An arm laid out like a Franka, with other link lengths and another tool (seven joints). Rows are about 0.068 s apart.
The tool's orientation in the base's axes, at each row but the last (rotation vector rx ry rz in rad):
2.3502 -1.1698 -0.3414
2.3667 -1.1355 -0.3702
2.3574 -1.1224 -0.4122
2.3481 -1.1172 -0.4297
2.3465 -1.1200 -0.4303
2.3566 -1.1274 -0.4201
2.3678 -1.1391 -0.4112
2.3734 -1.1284 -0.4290
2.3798 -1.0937 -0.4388
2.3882 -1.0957 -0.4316
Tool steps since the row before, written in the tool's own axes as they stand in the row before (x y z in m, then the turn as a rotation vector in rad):
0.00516 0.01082 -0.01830 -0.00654 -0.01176 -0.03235
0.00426 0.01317 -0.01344 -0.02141 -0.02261 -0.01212
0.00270 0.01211 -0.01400 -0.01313 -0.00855 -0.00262
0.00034 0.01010 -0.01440 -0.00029 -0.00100 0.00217
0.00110 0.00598 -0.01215 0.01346 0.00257 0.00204
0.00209 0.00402 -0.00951 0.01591 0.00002 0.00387
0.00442 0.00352 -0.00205 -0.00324 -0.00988 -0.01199
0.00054 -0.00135 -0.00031 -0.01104 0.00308 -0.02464
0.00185 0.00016 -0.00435 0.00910 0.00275 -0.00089
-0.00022 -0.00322 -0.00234 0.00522 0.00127 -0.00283
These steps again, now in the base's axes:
0.00356 -0.00393 0.02122 0.01777 0.02142 0.02129
-0.00011 -0.00627 0.01824 0.00684 0.03269 -0.00111
0.00045 -0.00443 0.01817 -0.00142 0.01572 -0.00176
0.00074 -0.00135 0.01753 -0.00059 0.00011 -0.00233
0.00272 -0.00041 0.01331 0.00563 -0.01261 -0.00113
0.00317 -0.00099 0.01000 0.00790 -0.01371 -0.00421
0.00135 -0.00481 0.00335 0.00992 0.01135 0.00497
0.00134 0.00040 -0.00051 0.00277 0.01394 0.02316
0.00312 -0.00026 0.00355 0.00444 -0.00832 0.00146
0.00295 0.00267 0.00024 0.00382 -0.00393 0.00261

